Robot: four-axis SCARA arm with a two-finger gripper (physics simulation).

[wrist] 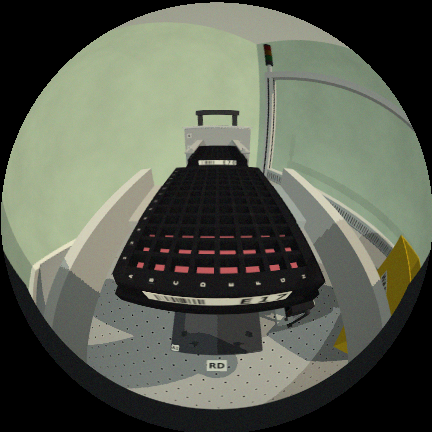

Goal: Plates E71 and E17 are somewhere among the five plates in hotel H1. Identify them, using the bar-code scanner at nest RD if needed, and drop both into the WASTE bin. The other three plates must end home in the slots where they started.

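Frame: origin at the arm's base, x ahead, y left, z up, level; millimetres.
Seen in the pictures: gripper, between the fingertips: [216,176].
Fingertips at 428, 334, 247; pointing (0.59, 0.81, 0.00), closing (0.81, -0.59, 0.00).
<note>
A point is followed by its place in that frame, as x, y, z.
Plate E17 [218,215] {403, 299, 243}, black with rows of wells and its bar-code label facing the camera, is level between the fingers. Some near wells show red. My gripper [216,176] {428, 334, 247} is shut on it, with one pale finger along each side. The plate hangs above and behind the dark nest RD [217,337] {381, 268, 73}, whose near part shows below it. Plate E70 [217,162] {485, 411, 230} sits in hotel H1 [217,135] {561, 513, 257} beyond the held plate. The hotel's lower slots and the plates there are hidden. The yellow WASTE bin [402,270] shows partly at the right edge.
The dark scanner [301,307] {490, 218, 95} stands right of the nest, partly hidden by plate E17. The perforated deck [170,372] {273, 249, 13} spreads below. A signal tower [268,55] {1009, 691, 745} and a grey frame post [270,125] {1007, 688, 294} stand at the back right.
</note>
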